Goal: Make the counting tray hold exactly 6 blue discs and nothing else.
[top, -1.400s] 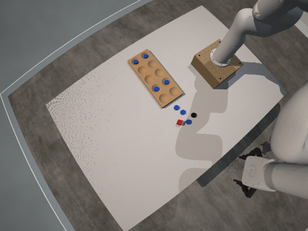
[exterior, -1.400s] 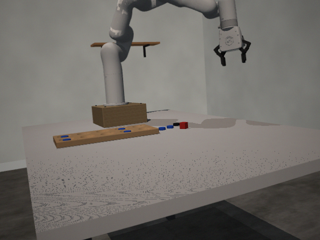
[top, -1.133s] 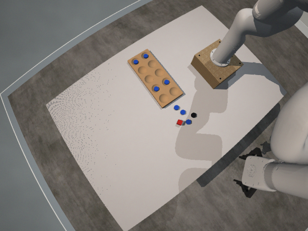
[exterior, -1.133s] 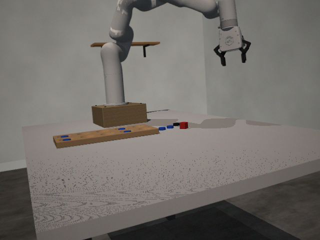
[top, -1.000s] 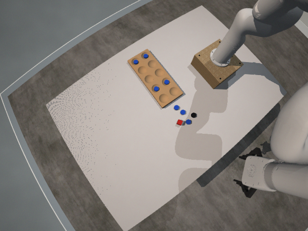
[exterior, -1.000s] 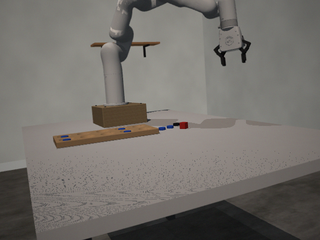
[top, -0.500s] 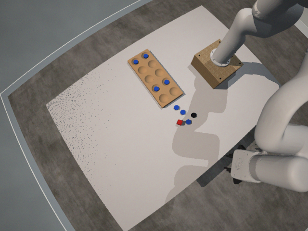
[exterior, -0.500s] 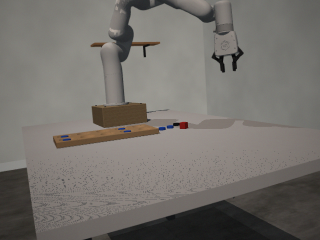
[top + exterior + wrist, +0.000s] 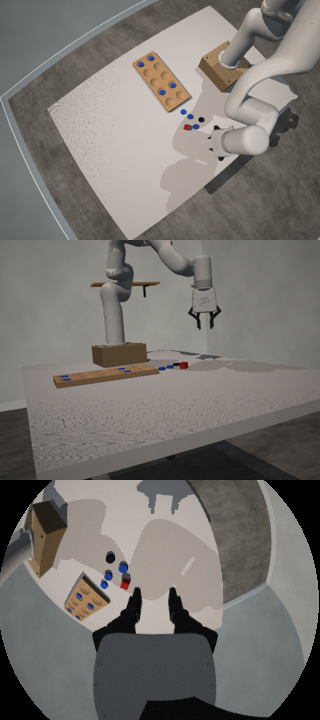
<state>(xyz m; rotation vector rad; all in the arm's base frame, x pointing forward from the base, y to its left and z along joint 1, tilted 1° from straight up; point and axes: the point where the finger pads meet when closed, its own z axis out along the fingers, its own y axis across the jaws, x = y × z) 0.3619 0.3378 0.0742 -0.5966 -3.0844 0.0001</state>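
Right now the black disc is 6 cm behind my hand, 12 cm to the right of it and 17 cm below it. Also, from my hand: wooden counting tray (3 cm ahead, 44 cm to the right, 16 cm below); red cube (3 cm ahead, 12 cm to the right, 16 cm below).
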